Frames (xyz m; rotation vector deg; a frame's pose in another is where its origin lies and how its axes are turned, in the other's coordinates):
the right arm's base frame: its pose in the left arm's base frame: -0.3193 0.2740 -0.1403 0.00 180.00 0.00
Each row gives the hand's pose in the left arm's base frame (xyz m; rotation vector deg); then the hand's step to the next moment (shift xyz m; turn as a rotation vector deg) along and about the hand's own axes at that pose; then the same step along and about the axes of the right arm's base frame.
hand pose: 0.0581 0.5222 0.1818 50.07 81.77 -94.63
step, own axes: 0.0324 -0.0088 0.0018 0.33 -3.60 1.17
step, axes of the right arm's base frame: 0.0230 -0.0048 0.0241 3.35 -0.92 -1.54
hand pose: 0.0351 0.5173 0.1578 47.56 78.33 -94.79
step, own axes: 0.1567 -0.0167 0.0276 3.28 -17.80 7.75
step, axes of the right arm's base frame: 0.0852 -0.0537 0.1243 17.29 -6.79 -6.53
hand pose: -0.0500 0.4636 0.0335 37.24 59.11 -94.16
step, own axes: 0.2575 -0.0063 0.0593 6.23 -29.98 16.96
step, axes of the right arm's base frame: 0.0815 -0.1749 0.1806 29.04 -15.18 -12.30
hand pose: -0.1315 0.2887 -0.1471 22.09 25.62 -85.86
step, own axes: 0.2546 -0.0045 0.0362 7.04 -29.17 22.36
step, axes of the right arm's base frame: -0.0022 -0.2377 0.0983 27.97 -18.59 -16.51
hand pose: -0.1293 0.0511 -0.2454 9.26 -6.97 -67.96
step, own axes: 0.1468 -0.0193 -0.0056 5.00 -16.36 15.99
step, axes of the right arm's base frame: -0.0379 -0.1430 0.0078 15.92 -11.61 -12.65
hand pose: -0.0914 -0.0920 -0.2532 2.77 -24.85 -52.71
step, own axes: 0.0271 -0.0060 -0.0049 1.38 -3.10 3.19
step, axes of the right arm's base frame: -0.0116 -0.0255 -0.0035 2.85 -2.51 -2.69
